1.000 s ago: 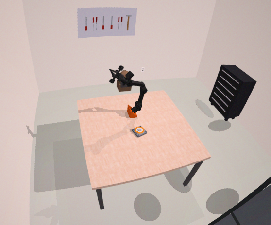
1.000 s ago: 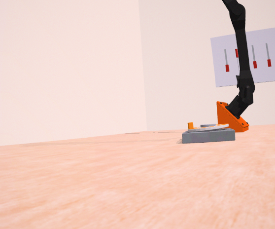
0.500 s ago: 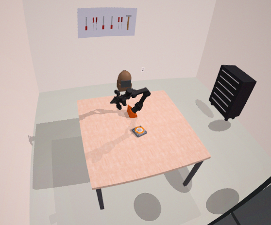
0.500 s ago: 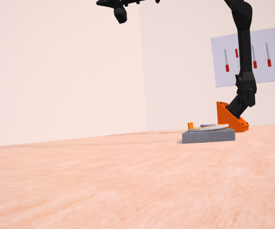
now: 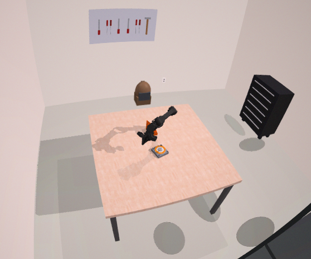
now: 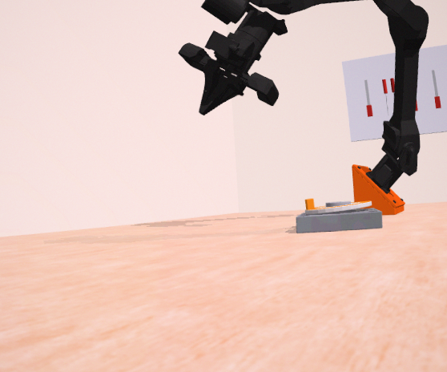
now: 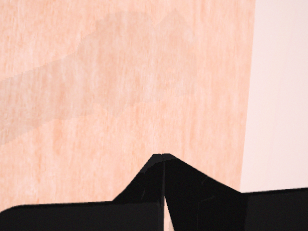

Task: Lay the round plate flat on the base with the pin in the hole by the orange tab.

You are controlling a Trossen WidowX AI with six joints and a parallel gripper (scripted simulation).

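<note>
My gripper tip is now 190 mm to the right of the round plate, 160 mm above it and 40 mm past it. Also, from my gripper tip: base 210 mm to the left, 180 mm below, 50 mm behind.
</note>
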